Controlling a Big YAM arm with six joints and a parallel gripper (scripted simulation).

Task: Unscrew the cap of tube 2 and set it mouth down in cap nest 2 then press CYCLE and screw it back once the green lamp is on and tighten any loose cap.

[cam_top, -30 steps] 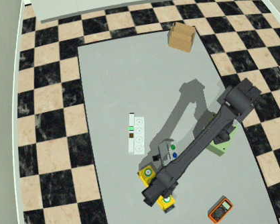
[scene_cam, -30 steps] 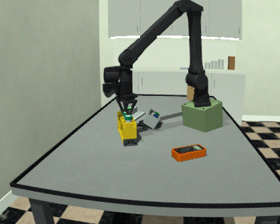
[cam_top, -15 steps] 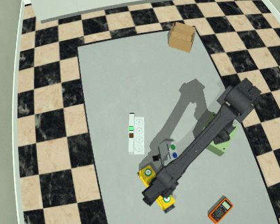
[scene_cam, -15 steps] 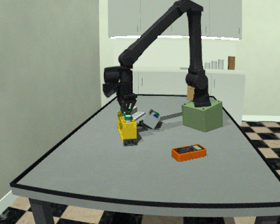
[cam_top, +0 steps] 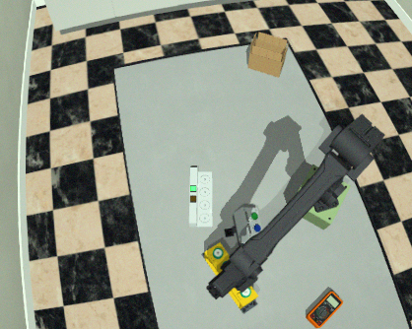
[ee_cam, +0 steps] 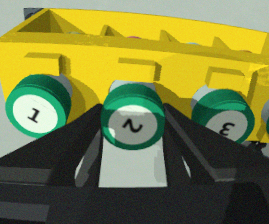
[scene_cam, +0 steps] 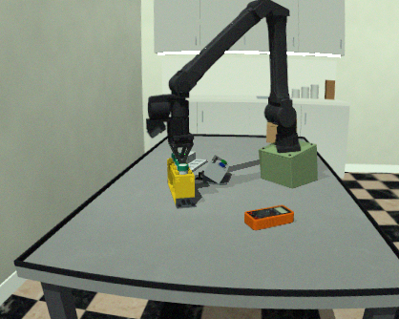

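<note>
Right now the cap is right at my hand. From my hand the other things lie so: grey key housing (10 cm behind, 19 cm to the right, 7 cm below); green READY key (12 cm behind, 21 cm to the right, 5 cm below); blue cycle key (12 cm behind, 17 cm to the right, 5 cm below).
</note>
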